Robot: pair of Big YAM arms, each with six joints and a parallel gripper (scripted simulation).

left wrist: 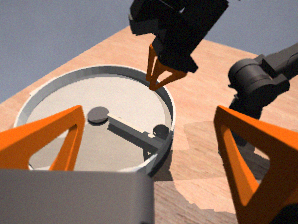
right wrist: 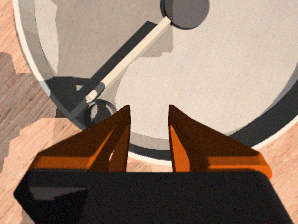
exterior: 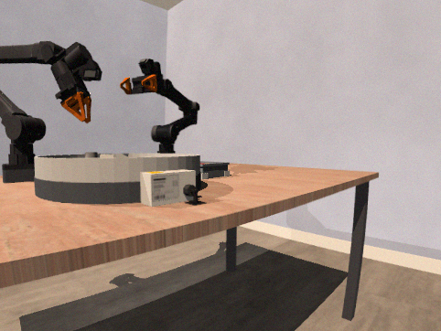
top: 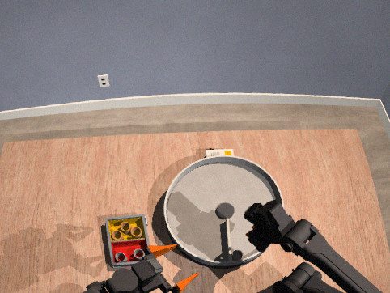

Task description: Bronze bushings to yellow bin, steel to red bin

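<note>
My right gripper is now 3 cm short of the red bin, 39 cm to the right of it and 17 cm above it. Also, from my right hand: turntable 14 cm ahead, 4 cm to the left, 14 cm below; yellow bin 12 cm ahead, 39 cm to the left, 17 cm below.
</note>
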